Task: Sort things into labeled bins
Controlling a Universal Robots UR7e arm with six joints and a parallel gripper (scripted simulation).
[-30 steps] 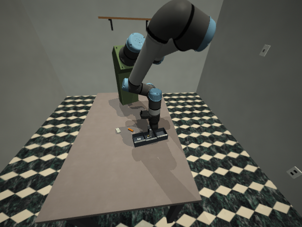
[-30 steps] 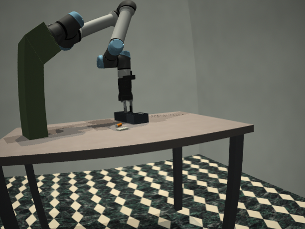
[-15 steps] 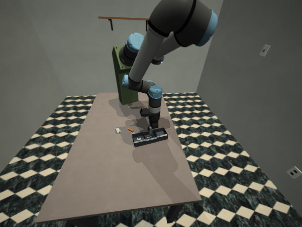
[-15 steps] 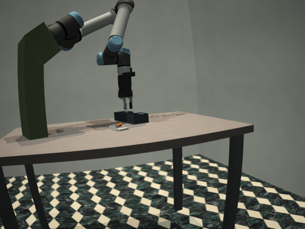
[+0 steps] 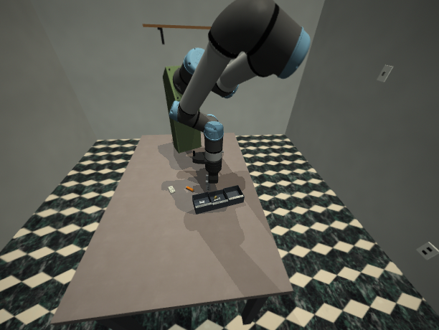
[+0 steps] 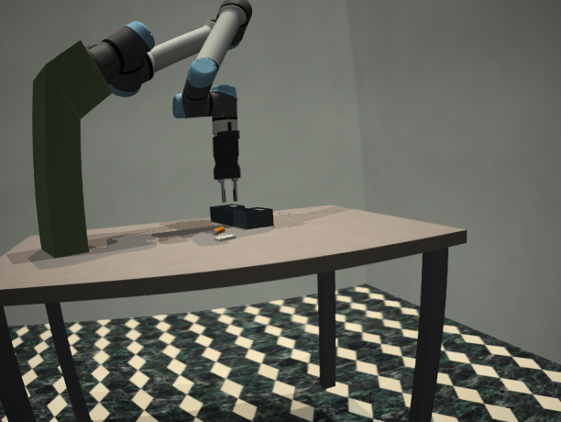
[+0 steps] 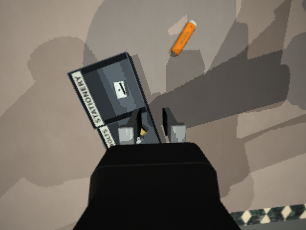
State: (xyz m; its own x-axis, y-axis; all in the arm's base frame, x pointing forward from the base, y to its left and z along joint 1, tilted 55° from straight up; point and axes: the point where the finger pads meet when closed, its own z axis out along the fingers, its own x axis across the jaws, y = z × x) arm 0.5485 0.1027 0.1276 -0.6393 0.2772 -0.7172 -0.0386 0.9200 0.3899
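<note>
Right now my hand is 50 mm past the orange battery, 110 mm to the left of it and 80 mm above it. The rest, counted from my hand: grey bolt 20 mm ahead, 50 mm to the left, 80 mm below; brass nut 20 mm ahead, 40 mm to the left, 70 mm below; dark three-compartment bin row 30 mm ahead, 50 mm to the left, 70 mm below.
</note>
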